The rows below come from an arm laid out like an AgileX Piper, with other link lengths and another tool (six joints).
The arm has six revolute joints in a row. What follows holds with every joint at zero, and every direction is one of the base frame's. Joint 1 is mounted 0.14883 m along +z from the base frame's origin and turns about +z. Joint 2 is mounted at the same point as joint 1 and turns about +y. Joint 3 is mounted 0.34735 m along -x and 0.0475 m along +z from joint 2 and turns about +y. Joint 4 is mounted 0.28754 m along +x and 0.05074 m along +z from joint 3 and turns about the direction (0.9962, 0, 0.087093). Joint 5 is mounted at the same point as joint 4 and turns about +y. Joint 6 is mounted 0.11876 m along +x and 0.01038 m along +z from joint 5 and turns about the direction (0.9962, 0, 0.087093). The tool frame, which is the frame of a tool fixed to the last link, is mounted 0.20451 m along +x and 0.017 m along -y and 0.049 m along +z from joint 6; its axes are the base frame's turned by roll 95.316, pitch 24.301 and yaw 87.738 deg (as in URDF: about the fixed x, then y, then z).
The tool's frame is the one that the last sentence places.
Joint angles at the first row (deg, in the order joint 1, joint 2, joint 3, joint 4, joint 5, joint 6):
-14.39, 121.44, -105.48, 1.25, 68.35, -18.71
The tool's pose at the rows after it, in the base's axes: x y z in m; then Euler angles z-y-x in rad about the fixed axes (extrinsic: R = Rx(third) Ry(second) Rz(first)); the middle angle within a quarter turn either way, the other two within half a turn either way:
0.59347 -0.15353 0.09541 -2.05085 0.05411 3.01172
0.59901 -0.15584 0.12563 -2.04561 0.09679 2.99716
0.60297 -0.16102 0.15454 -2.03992 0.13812 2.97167
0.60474 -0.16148 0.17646 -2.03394 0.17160 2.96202
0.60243 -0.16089 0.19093 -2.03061 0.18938 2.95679
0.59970 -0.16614 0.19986 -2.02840 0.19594 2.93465
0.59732 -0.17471 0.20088 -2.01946 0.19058 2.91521
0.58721 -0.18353 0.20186 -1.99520 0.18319 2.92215
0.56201 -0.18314 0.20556 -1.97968 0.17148 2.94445
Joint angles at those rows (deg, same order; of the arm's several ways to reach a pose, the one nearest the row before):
-14.39, 120.04, -106.31, 0.96, 68.43, -18.71
-14.39, 118.28, -108.20, 0.79, 69.50, -18.71
-14.39, 116.57, -109.81, 0.00, 70.14, -18.71
-14.39, 115.06, -110.63, 0.00, 70.47, -18.71
-14.39, 113.69, -110.70, 0.00, 70.84, -18.71
-14.39, 112.88, -110.75, -1.11, 71.01, -18.71
-14.65, 112.82, -110.77, -2.24, 71.02, -18.45
-15.94, 111.73, -109.39, -1.70, 71.02, -18.27
-17.27, 108.00, -104.80, -0.35, 71.02, -18.58

